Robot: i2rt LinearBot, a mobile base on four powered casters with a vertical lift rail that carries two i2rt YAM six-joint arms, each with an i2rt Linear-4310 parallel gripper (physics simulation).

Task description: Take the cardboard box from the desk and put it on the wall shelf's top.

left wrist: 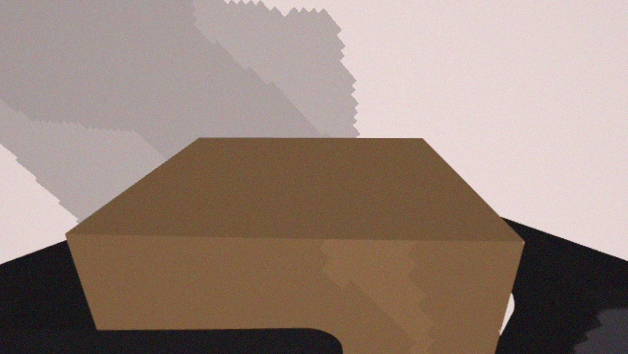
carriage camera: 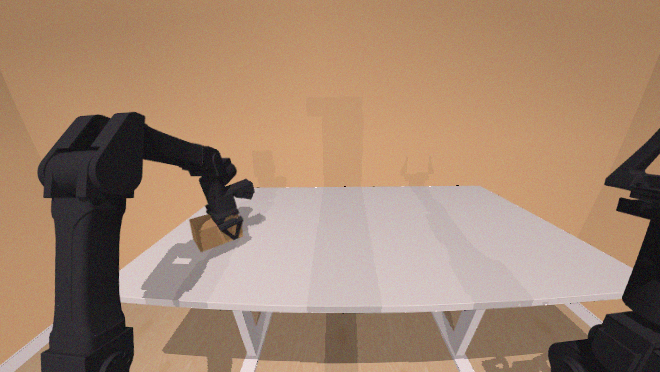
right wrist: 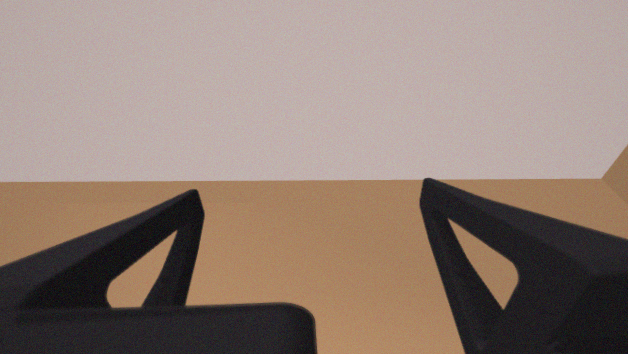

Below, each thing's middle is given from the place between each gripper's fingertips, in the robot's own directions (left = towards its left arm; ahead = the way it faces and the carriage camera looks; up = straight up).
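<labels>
Brown cardboard box (carriage camera: 206, 234): my left hand is 20 mm to the right of it, 30 mm below it and 30 mm past it.
Counted from my right hand, the brown cardboard box is 350 mm ahead, 700 mm to the left and 340 mm below. By its middle, the box is nearer to my left hand than to my right hand.
</labels>
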